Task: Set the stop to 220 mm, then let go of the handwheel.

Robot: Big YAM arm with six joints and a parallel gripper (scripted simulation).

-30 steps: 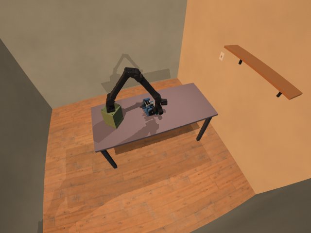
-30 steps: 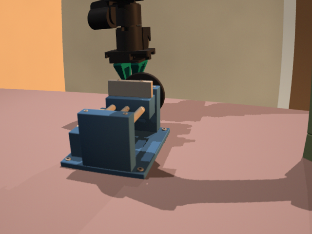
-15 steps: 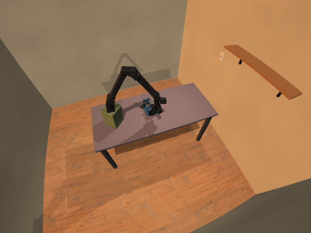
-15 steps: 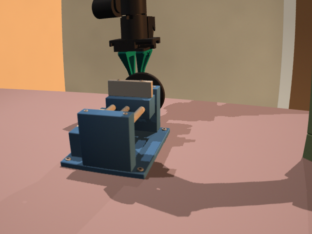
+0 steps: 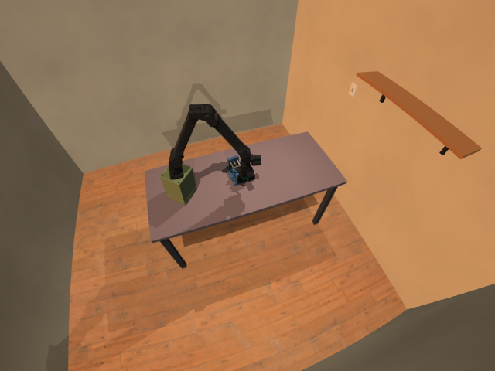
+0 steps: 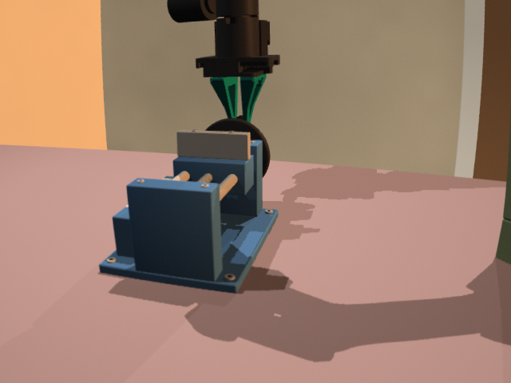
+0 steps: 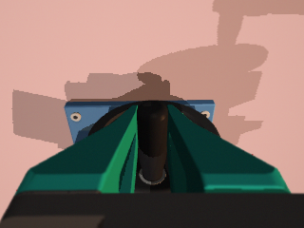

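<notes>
Now: the grey stop plate 120 mm to the left of my hand and 20 mm below it. Round my hand: black crank handle (10 mm to the left).
</notes>
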